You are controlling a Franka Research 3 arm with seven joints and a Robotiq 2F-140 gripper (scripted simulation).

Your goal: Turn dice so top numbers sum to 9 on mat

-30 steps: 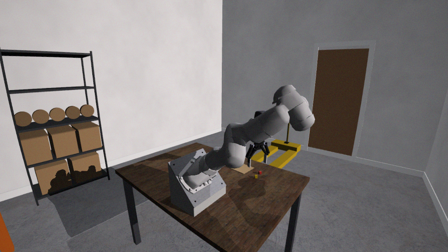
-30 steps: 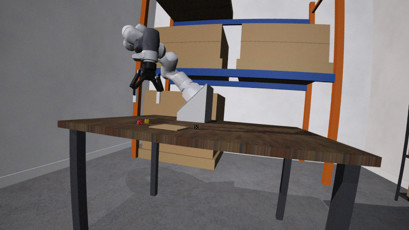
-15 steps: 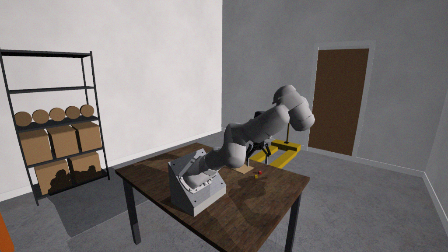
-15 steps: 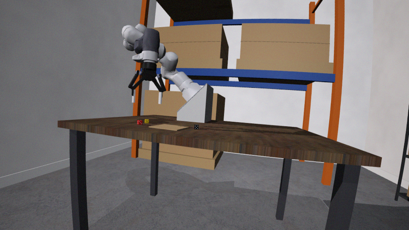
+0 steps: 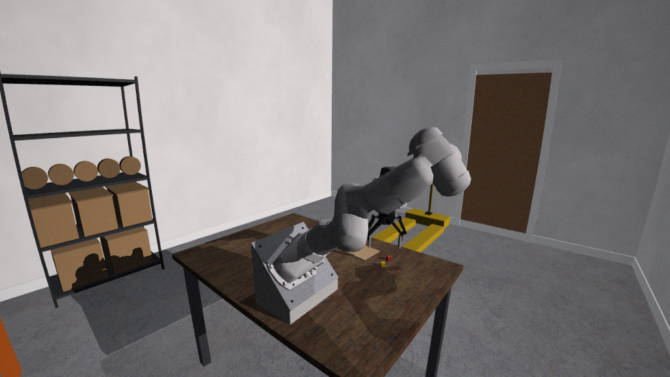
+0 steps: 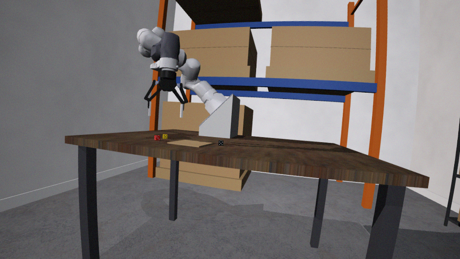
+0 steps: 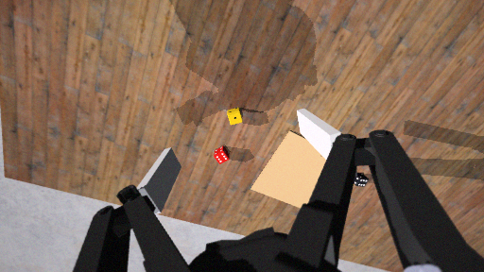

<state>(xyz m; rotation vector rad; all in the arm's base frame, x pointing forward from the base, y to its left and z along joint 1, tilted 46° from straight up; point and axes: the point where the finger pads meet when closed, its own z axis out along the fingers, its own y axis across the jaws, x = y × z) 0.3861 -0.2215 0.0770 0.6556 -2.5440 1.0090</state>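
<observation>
Right now my hand is 100 mm above the yellow die. The rest, counted from my hand: red die 70 mm ahead, 100 mm below; then black die 70 mm ahead, 280 mm to the left, 100 mm below; then tan mat 90 mm ahead, 160 mm to the left, 110 mm below.
</observation>
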